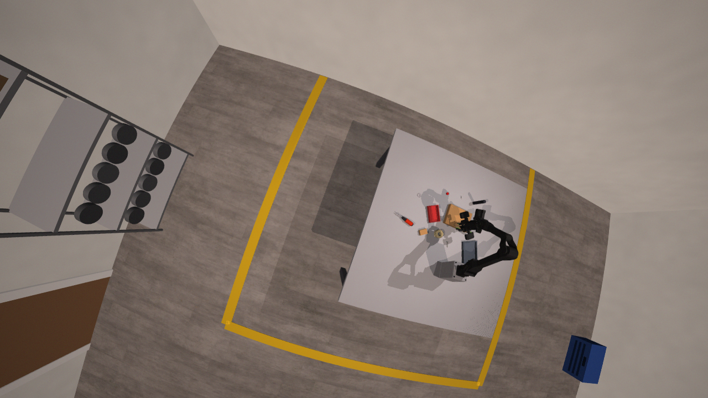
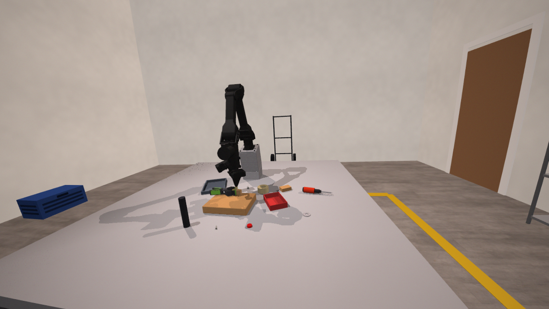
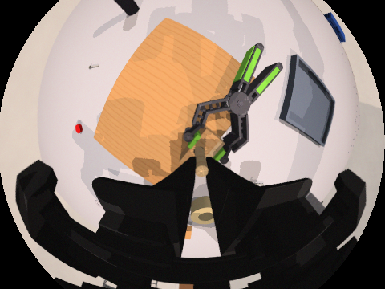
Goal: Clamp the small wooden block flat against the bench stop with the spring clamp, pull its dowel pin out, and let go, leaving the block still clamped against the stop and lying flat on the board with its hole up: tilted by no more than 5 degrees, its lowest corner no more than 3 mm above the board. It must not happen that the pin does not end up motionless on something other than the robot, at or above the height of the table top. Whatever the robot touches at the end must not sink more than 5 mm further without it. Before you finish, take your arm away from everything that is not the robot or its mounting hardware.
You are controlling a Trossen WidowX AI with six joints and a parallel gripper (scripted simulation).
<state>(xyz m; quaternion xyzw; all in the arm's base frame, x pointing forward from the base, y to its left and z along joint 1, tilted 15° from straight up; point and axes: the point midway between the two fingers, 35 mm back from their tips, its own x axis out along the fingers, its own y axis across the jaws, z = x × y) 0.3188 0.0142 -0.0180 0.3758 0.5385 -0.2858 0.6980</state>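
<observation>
Now: the dowel pin 4 cm below my hand. From my hand the other things lie so: bench stop 1 cm behind, 1 cm to the right, 7 cm below; wooden board 6 cm ahead, 1 cm to the right, 9 cm below; small wooden block 7 cm below.
</observation>
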